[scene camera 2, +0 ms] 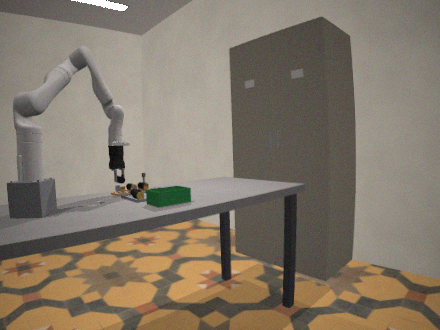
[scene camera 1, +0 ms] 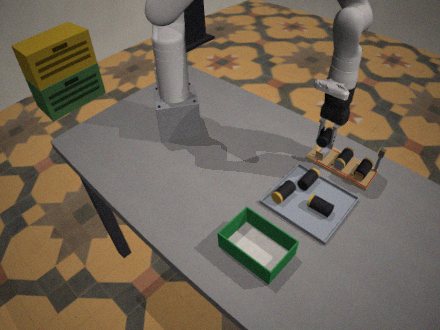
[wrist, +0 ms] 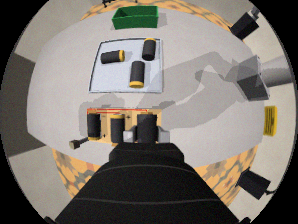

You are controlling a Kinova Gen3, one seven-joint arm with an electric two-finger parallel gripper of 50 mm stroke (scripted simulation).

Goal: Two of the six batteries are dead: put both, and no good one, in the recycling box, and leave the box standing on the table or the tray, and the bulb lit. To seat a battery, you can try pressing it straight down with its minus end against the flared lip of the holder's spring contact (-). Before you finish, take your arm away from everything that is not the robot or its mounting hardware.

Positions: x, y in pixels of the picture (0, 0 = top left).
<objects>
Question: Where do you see a green recycling box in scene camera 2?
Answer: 163, 197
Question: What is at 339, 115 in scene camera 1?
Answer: My gripper.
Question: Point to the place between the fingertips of my gripper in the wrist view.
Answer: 146, 131
</objects>
